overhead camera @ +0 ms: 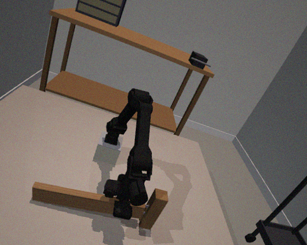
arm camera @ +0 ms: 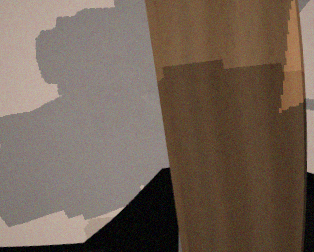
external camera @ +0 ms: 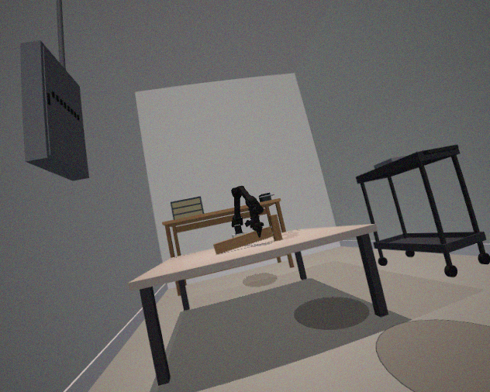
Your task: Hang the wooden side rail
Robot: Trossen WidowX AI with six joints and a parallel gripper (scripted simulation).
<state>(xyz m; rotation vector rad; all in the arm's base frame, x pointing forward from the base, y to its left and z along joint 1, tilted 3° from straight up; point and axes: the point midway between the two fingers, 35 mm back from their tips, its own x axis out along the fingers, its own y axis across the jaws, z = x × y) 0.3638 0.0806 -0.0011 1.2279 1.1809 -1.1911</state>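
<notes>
My gripper tip is now 130 mm to the right of the headboard post and 40 mm below it.
</notes>
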